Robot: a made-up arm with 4 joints.
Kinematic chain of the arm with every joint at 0, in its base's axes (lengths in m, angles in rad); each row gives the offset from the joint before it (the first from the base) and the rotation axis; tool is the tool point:
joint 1: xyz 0 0 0.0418 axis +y
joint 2: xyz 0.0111 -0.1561 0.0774 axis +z
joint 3: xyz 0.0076 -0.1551 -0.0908 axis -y
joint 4: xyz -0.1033 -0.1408 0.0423 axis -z
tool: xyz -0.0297 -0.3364 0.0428
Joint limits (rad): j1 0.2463..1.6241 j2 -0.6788..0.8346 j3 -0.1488..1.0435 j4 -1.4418..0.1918
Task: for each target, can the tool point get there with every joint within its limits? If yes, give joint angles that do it. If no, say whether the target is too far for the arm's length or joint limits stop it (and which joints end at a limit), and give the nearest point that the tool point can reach.
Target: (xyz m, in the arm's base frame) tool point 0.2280 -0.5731 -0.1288
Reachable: yes | joints 1.2751 0.2334 0.6191 -1.1642
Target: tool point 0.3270 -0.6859 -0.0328
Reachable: yes | joints 0.4396 0.5197 -0.0348 -0.4023
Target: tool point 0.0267 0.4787 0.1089
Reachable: no: joint limits stop it (at a limit: joint 1, joint 2, joint 3, joint 4) | nearest point 0.4438 -0.2227 -0.0314 | short by 0.828 m
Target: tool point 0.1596 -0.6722 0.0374
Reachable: yes | joints 0.5692 -0.0728 0.0673 -0.9889
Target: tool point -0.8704 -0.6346 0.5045
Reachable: no: too far | nearest point -0.4764 -0.5103 0.2950 | short by 0.463 m
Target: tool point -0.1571 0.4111 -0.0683
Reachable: no: joint limits stop it (at a limit: joint 1, joint 2, joint 3, joint 4) | nearest point 0.0132 -0.2227 -0.4078 | short by 0.739 m
